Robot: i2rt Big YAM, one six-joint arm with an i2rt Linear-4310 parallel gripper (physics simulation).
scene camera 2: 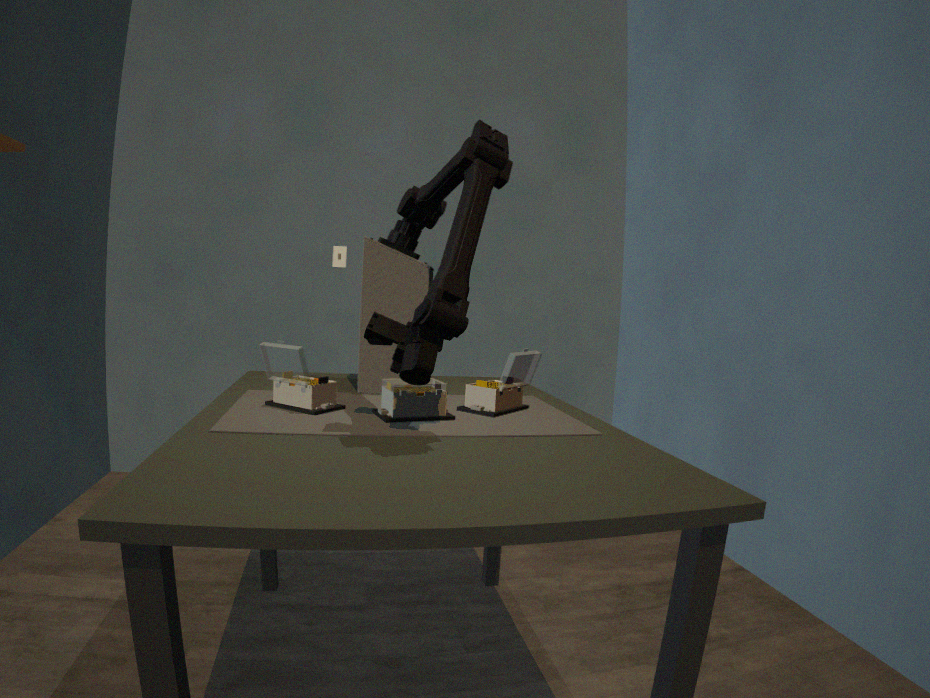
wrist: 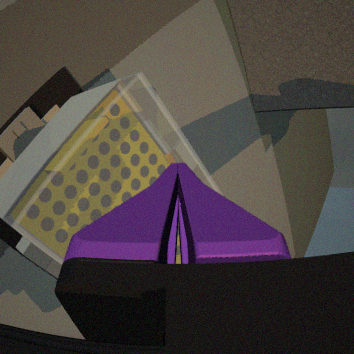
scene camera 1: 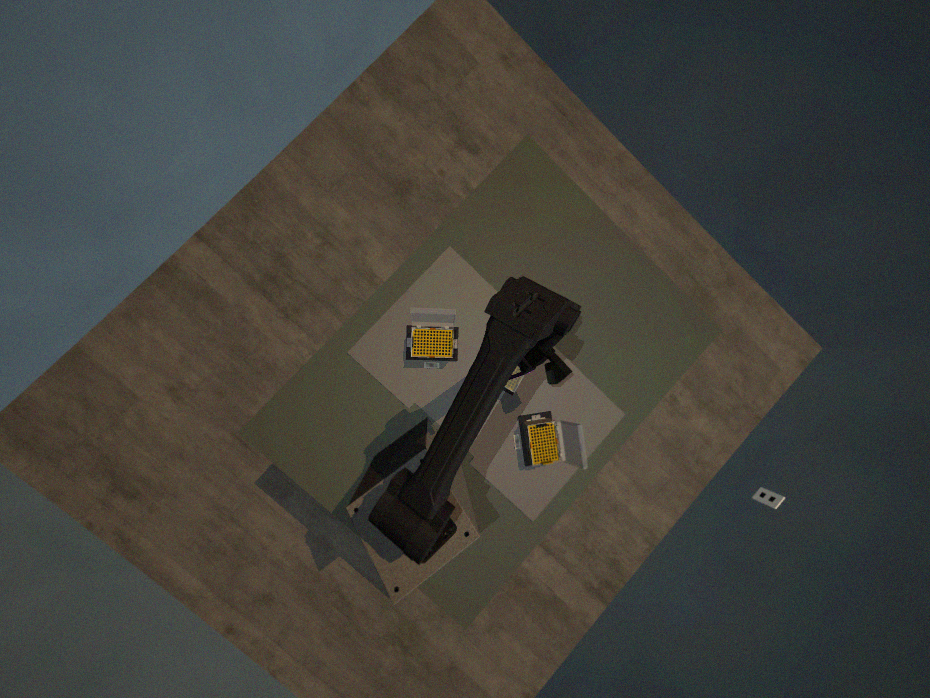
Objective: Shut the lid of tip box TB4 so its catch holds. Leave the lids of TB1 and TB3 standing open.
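Places are measured from the arm's base along level axes (x ahead, y left, z up), in centimetres.
Where they show: gripper, fingertip midpoint: [wrist: 177, 174]; arm's base at its link origin: [scene camera 2: 397, 251] [scene camera 1: 421, 519].
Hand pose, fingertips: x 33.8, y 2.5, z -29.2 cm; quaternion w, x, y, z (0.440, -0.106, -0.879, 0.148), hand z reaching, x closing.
Observation:
Things, the pixels of their top centre, and the offset from my fingertips. Level surfaces: height alone.
- middle tip box at its top centre: [wrist: 175, 206] [scene camera 2: 412, 380] [scene camera 1: 502, 373] dz -1.0, dx +0.0, dy +1.9 cm
- second tip box at its top centre: [scene camera 2: 491, 381] [scene camera 1: 432, 346] dz -2.1, dx -9.8, dy +21.0 cm
- third tip box at its top centre: [scene camera 2: 308, 377] [scene camera 1: 540, 444] dz -2.1, dx -5.4, dy -21.6 cm
- pale mat at its surface level: dz -8.7 cm
- green table at its surface level: dz -9.0 cm
The middle tip box [scene camera 1: 513, 383] [scene camera 2: 413, 406] [wrist: 65, 132] has its clear lid [wrist: 172, 131] lying down over the yellow tip rack. I cannot tell whether its catch holds. My gripper [wrist: 177, 174] is shut and empty, its purple fingertips over the lid in the wrist view; contact cannot be told. The arm hides most of this box in scene camera 1. A second tip box [scene camera 1: 431, 343] [scene camera 2: 492, 397] has its lid [scene camera 1: 432, 315] [scene camera 2: 522, 368] standing open. A third tip box [scene camera 1: 543, 443] [scene camera 2: 304, 392] also has its lid [scene camera 1: 573, 444] standing open. No labels are readable.
The boxes stand on a pale mat [scene camera 1: 533, 499] [scene camera 2: 510, 428] on the green table [scene camera 1: 646, 300] [scene camera 2: 420, 488]. The two open boxes flank the middle one, with raised lids on their far sides. An upright panel [scene camera 2: 379, 300] stands behind the middle box in scene camera 2.

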